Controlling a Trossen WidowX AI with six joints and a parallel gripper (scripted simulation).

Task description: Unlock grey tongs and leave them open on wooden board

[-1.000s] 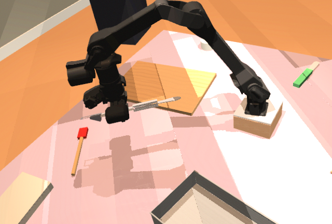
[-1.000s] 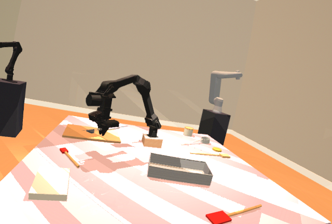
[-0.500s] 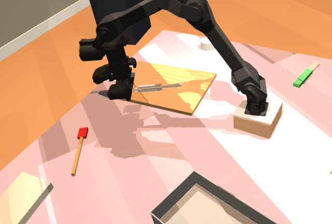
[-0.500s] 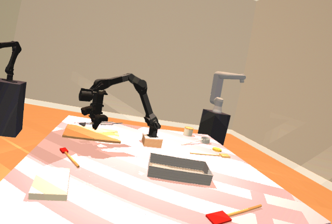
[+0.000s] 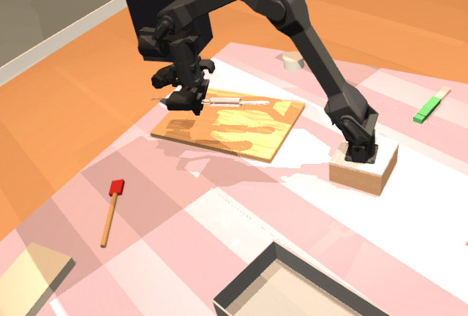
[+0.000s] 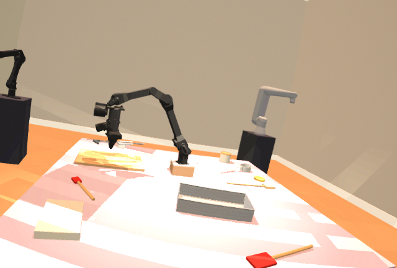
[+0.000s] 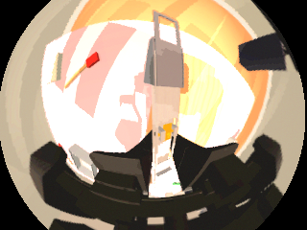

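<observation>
Now: gripper tip 100 mm past the wooden board, 20 mm to the right of it and 90 mm above it. From my gripper tip the other things lie so: pale block 510 mm ahead, 180 mm to the right, 90 mm below; then grey roasting tin 430 mm ahead, 390 mm to the left, 70 mm below; then white cylinder 410 mm behind, 120 mm to the left, 80 mm below.
</observation>
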